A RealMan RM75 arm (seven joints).
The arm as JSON. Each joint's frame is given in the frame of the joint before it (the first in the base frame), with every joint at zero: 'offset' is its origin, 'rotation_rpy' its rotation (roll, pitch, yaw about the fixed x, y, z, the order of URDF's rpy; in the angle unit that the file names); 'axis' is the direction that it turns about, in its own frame. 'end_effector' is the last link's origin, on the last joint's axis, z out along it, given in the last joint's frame.
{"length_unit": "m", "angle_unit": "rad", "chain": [
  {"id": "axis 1", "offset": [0.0, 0.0, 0.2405], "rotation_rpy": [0.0, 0.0, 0.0], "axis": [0.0, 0.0, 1.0]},
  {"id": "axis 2", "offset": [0.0, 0.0, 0.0], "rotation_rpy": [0.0, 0.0, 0.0], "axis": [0.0, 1.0, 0.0]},
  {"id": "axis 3", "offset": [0.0, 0.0, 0.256], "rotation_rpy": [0.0, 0.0, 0.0], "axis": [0.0, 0.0, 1.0]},
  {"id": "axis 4", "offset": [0.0, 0.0, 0.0], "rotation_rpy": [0.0, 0.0, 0.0], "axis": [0.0, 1.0, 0.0]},
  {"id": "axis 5", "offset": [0.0, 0.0, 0.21], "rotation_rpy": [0.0, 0.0, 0.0], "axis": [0.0, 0.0, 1.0]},
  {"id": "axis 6", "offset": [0.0, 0.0, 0.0], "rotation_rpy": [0.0, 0.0, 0.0], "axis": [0.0, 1.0, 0.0]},
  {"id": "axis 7", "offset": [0.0, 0.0, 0.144], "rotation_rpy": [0.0, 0.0, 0.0], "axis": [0.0, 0.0, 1.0]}
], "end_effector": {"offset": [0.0, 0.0, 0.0], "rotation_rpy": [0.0, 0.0, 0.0]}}
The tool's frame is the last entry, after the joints.
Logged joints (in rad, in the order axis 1, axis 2, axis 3, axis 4, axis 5, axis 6, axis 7), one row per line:
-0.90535 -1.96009 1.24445 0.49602 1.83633 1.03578 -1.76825
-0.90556 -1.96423 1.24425 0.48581 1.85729 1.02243 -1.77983
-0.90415 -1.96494 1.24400 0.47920 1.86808 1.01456 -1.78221
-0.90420 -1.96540 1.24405 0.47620 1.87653 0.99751 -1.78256
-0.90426 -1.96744 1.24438 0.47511 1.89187 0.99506 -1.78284
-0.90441 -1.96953 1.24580 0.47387 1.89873 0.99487 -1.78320
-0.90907 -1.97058 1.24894 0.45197 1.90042 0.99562 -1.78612
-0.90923 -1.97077 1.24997 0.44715 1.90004 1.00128 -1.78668
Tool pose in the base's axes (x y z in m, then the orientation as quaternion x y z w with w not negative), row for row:
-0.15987 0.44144 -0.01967 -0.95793 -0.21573 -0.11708 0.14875
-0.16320 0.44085 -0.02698 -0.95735 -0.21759 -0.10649 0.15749
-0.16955 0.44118 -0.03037 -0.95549 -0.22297 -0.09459 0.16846
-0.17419 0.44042 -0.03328 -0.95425 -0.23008 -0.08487 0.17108
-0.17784 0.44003 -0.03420 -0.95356 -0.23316 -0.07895 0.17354
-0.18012 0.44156 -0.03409 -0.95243 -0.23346 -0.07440 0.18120
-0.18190 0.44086 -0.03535 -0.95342 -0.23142 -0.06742 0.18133
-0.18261 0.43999 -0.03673 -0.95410 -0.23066 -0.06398 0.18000
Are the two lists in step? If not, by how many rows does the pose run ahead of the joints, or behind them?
The pose runs 2 rows behind the joints: the pose in row i belongs to the joints in row i - 2.
